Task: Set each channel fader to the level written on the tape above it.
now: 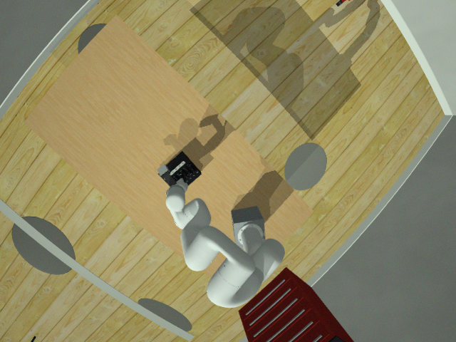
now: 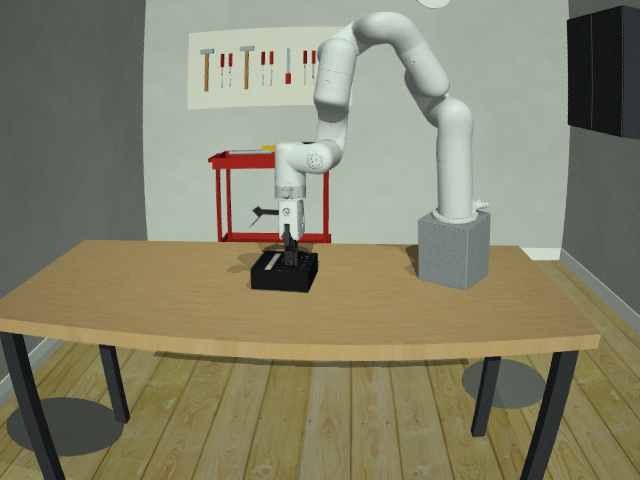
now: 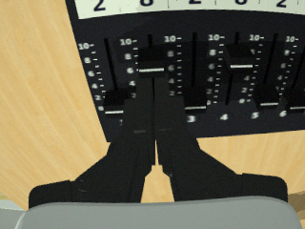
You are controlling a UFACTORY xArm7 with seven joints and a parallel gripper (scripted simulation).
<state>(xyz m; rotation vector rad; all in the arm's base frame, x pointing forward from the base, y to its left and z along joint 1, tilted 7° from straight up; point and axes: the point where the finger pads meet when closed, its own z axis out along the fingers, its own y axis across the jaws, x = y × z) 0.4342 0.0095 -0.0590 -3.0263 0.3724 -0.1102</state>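
The channel 5 cap is 20 mm behind my hand, 60 mm to the right of it and 10 mm below it. Round my hand: master cap (110 mm to the right, 10 mm below); then channel 6 fader cap (30 mm behind, 80 mm to the right, 10 mm below).
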